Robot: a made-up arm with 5 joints.
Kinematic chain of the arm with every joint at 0, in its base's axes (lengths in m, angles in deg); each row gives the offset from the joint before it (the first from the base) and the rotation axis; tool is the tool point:
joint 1: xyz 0 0 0.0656 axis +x
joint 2: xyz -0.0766 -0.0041 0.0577 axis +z
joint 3: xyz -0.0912 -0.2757 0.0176 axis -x
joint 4: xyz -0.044 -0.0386 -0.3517 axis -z
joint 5: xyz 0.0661 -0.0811 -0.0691 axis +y
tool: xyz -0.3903 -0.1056 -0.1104
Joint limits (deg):
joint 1: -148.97..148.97
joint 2: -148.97..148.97
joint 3: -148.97..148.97
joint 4: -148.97..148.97
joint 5: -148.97..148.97
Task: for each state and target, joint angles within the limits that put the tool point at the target. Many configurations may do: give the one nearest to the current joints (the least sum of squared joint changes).
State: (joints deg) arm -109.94 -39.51 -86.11 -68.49 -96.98
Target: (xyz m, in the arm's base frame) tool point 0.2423 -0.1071 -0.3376
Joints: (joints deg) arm -108.71 -23.10 -75.65 -70.70 -103.47
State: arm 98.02 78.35 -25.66 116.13 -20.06
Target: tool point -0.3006 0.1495 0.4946
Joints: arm 145.85 48.38 -25.23 142.76 -25.49
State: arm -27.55 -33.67 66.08 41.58 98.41
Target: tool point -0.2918 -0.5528 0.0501
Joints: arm 25.70 -13.31 36.35 36.08 123.11
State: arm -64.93 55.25 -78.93 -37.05 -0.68
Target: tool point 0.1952 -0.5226 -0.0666
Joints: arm -51.37 79.72 -45.11 -56.31 21.89
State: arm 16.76 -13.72 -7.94 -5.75 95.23
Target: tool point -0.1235 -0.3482 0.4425
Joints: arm -34.15 2.54 14.71 -4.46 103.81
